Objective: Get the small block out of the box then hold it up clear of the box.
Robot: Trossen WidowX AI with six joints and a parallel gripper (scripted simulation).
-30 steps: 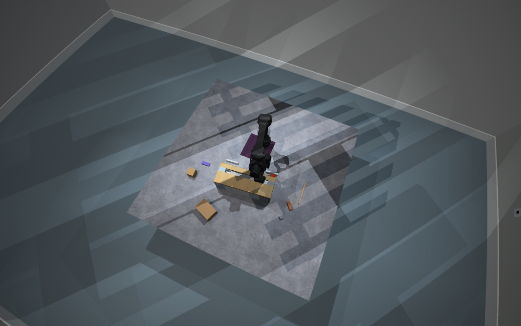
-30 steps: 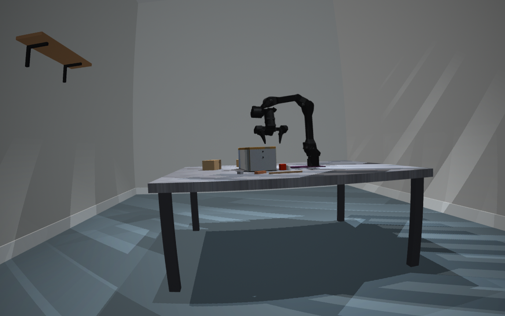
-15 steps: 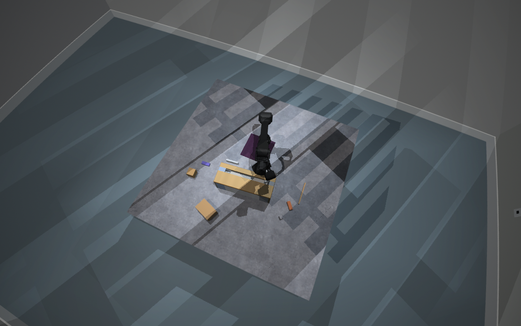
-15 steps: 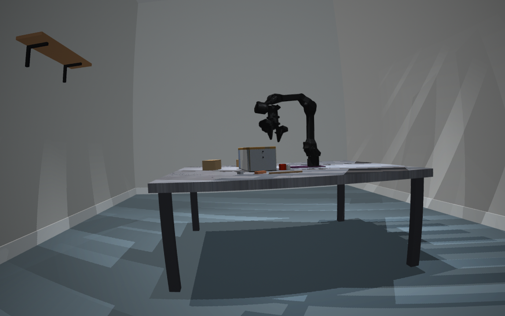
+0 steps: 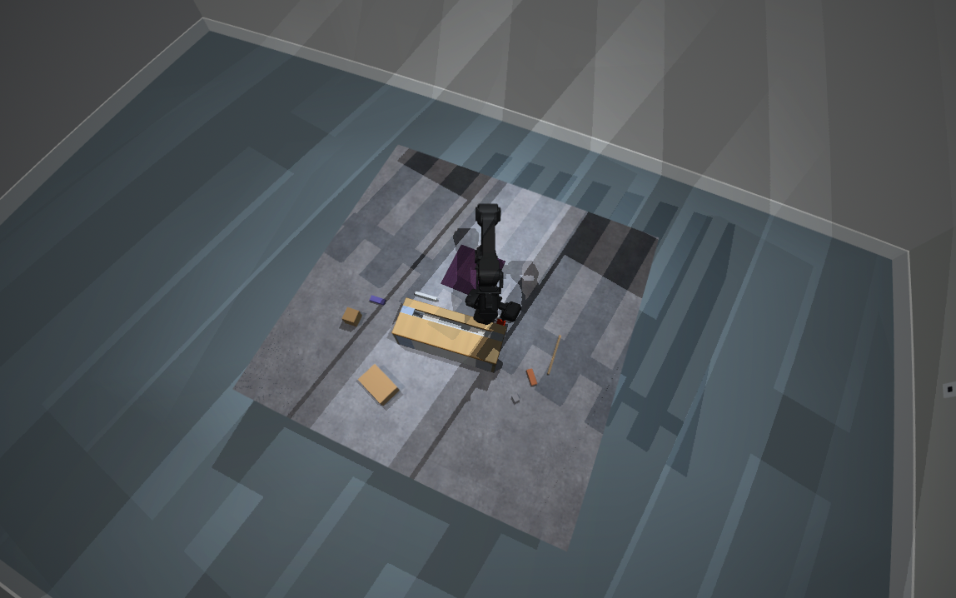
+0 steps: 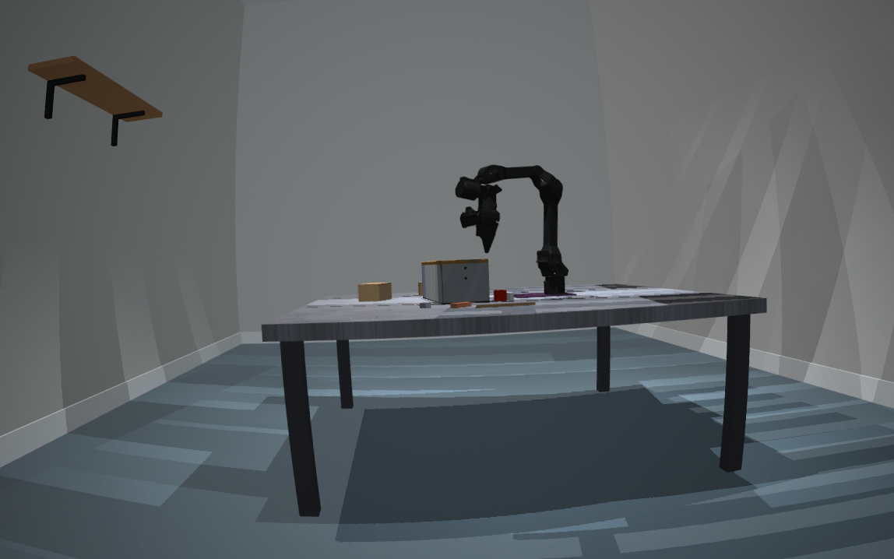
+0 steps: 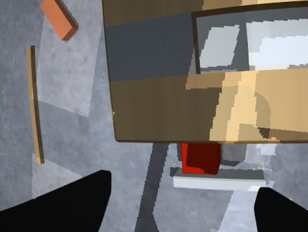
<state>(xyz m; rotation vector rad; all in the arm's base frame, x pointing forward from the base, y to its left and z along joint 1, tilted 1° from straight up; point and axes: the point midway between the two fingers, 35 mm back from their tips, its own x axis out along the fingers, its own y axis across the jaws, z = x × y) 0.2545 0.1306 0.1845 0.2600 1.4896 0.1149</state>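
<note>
Right now my gripper tip is 14 cm above the small red block, 3 cm past it and 2 cm to the right of it. Also, from my gripper tip: small grey cube: 21 cm ahead, 17 cm to the left, 15 cm below; tan box: 35 cm ahead, 31 cm to the right, 13 cm below; thin stick: 25 cm to the left, 15 cm below.
</note>
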